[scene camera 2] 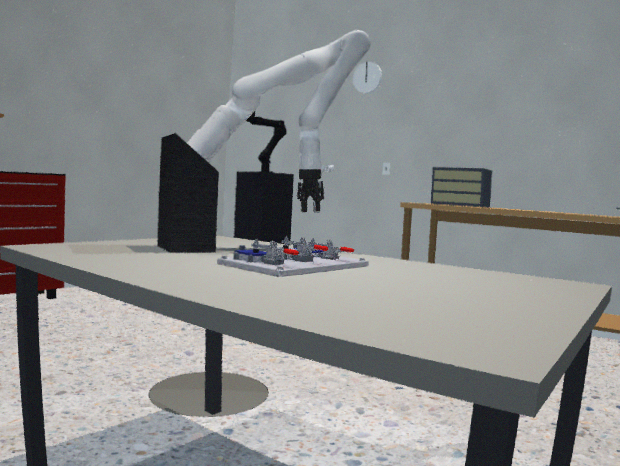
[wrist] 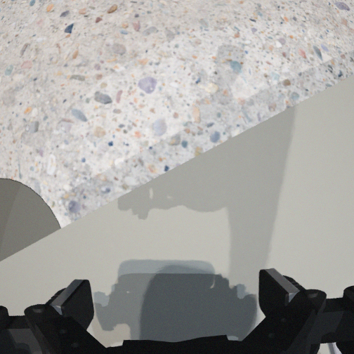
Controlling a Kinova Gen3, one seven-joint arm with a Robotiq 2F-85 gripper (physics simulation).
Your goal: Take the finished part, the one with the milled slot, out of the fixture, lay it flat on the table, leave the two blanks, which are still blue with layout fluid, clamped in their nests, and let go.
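Places are measured from the arm's base along level axes (x ahead, y left, z up), in centimetres.
Where they show: gripper, fingertip midpoint: (scene camera 2: 310,212); arm's base, link origin: (scene camera 2: 193,159).
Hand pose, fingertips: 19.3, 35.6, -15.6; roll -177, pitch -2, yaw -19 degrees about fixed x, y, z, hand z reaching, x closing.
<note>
Each offset is from my fingertips to the top centre of the thing, as dx, dy, dz. "*": to the spot under its first point. Level surfaces: height alone.
The fixture @[* +35.5, -34.2, -12.2] (scene camera 2: 320,269) is a pale flat plate on the table @[dz -12.9] (scene camera 2: 400,310) (wrist: 320,165), with grey clamps and several red handles on it. A blue piece @[+19.0, -42.2, -9.3] (scene camera 2: 250,252) shows at its left side, and a bit of blue shows further right between the clamps. I cannot tell the finished part with the milled slot from the clamps at this size. My gripper (scene camera 2: 310,206) (wrist: 174,294) is open and empty, pointing down, high above the fixture in the scene view. The fixture and the parts do not show in the wrist view.
The arm's black pedestal (scene camera 2: 187,200) stands on the table left of the fixture. A second black pedestal (scene camera 2: 263,205) with a small black arm stands behind. The clamps and red handles stand up from the plate. The table's edge crosses the wrist view diagonally, with speckled floor (wrist: 125,75) beyond.
</note>
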